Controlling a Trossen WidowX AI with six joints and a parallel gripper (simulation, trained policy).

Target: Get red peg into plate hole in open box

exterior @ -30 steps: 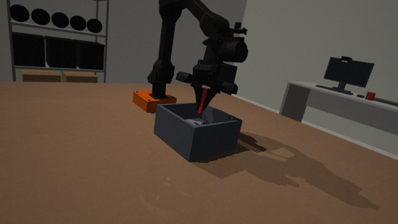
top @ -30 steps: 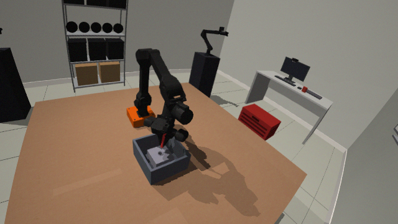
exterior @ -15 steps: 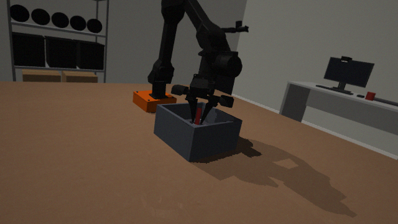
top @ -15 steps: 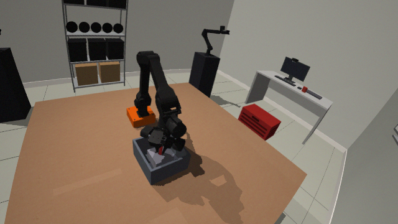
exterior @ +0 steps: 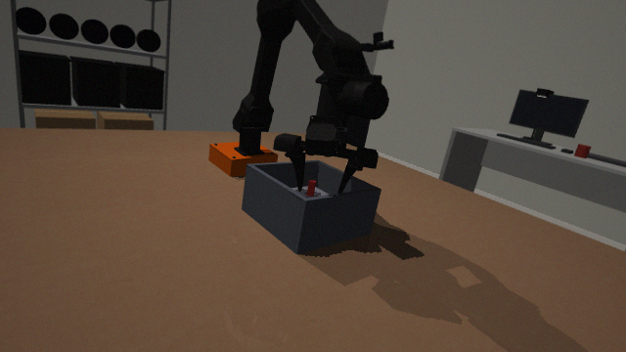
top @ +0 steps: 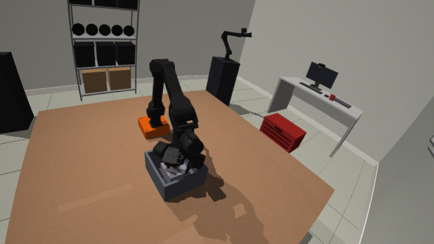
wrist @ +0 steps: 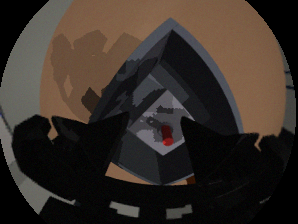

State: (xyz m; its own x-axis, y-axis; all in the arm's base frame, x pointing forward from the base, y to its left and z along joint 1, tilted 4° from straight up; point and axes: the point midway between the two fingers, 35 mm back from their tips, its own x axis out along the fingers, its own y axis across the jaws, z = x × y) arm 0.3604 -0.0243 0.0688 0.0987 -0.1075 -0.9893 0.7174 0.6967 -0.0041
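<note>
Now: gripper tip 30 mm past the red peg, 30 mm above it and 10 mm to the right of it. From my gripper tip the other things lie so: grey box 50 mm below, 30 mm behind, 10 mm to the left; light grey plate 30 mm below, 30 mm behind, 10 mm to the left.
</note>
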